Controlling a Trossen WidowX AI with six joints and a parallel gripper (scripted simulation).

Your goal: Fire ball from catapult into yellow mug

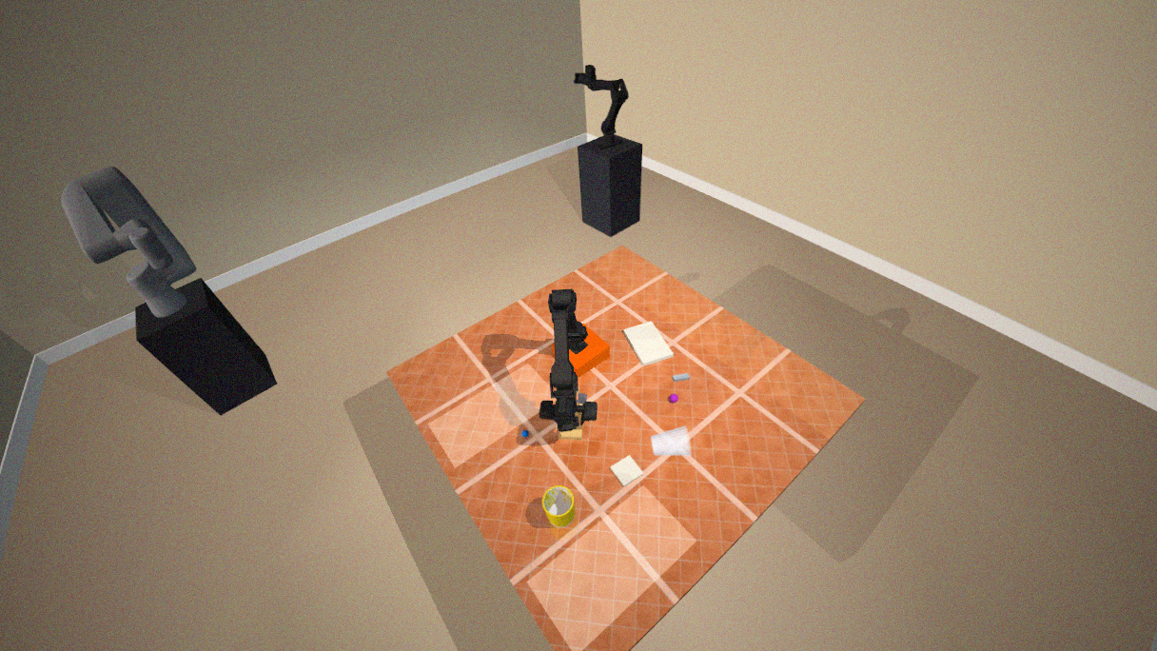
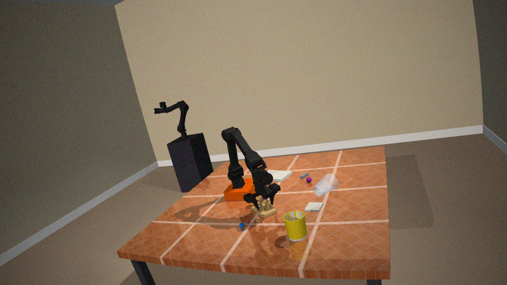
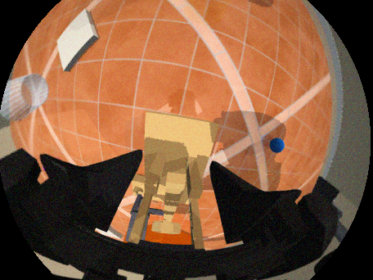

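Right now my gripper tip is 340 mm to the right of the purple ball, 170 mm short of it and 20 mm above it. Round my gripper tip: small white tile (240 mm ahead, 30 mm to the left, 30 mm below); blue ball (130 mm to the right, 90 mm behind, 20 mm below); catapult (60 mm to the left, 40 mm behind, 20 mm above).
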